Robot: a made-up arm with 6 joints.
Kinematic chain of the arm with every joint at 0, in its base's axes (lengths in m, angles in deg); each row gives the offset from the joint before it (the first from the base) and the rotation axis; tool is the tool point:
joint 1: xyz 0 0 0.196 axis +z
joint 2: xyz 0 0.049 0 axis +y
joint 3: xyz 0 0 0.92 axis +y
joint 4: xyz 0 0 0.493 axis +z
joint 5: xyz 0 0 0 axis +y
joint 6: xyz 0 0 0.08 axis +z
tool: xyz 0 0 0
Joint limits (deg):
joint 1: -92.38..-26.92
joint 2: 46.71..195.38
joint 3: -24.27..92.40
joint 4: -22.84..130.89
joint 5: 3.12..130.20
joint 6: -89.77..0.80
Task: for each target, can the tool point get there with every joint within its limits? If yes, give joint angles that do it. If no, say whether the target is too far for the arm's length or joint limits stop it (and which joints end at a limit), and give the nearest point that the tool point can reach.
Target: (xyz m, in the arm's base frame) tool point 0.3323 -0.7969 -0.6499
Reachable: yes | joints -75.15 112.71 61.59 58.27 92.86 -25.84
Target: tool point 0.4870 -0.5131 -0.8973
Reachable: yes | joints -56.69 130.13 53.38 107.15 85.10 -47.78
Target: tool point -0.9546 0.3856 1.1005
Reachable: no: joint limits stop it (at a limit: joint 1, joint 2, joint 3, joint 4, joint 5) | nearest point 0.0618 -0.8044 1.2500 | short by 1.572 m
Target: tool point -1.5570 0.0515 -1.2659
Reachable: no: too far | nearest point -0.6548 0.3741 -0.9418 | short by 1.011 m
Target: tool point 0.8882 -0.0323 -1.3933
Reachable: no: too far | nearest point 0.6405 -0.2111 -1.1176 | short by 0.411 m
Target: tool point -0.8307 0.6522 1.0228
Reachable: no: joint limits stop it (at a limit: joint 2, joint 3) | nearest point -0.5759 0.4521 -0.4623 | short by 1.520 m
